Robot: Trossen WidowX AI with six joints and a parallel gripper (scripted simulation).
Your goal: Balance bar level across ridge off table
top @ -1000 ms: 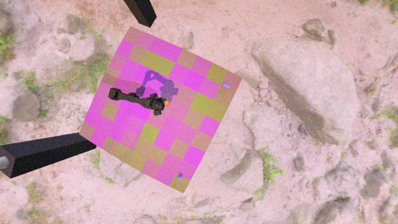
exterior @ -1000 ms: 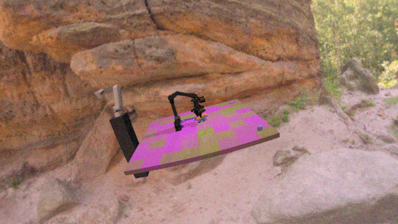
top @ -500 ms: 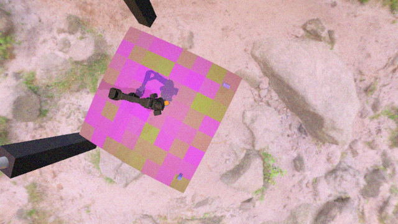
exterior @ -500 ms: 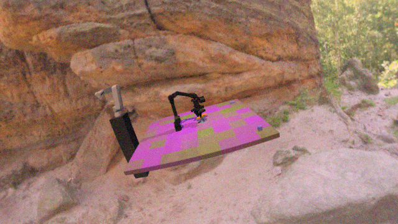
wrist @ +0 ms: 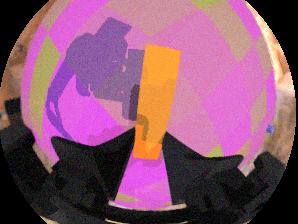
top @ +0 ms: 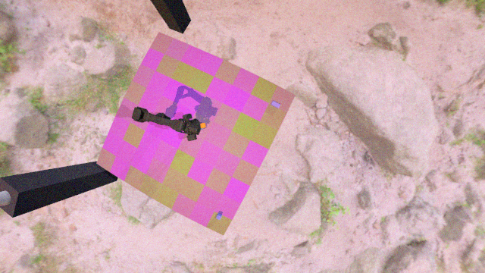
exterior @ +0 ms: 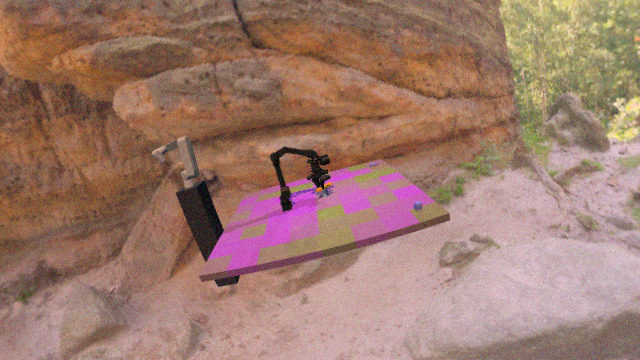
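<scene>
The orange bar lies 2 cm to the left of my gripper tip and 2 cm ahead of it. Round my gripper tip: small purple block 48 cm ahead, 45 cm to the left, 5 cm below; small blue cube 55 cm to the right, 48 cm ahead, 4 cm below.
</scene>
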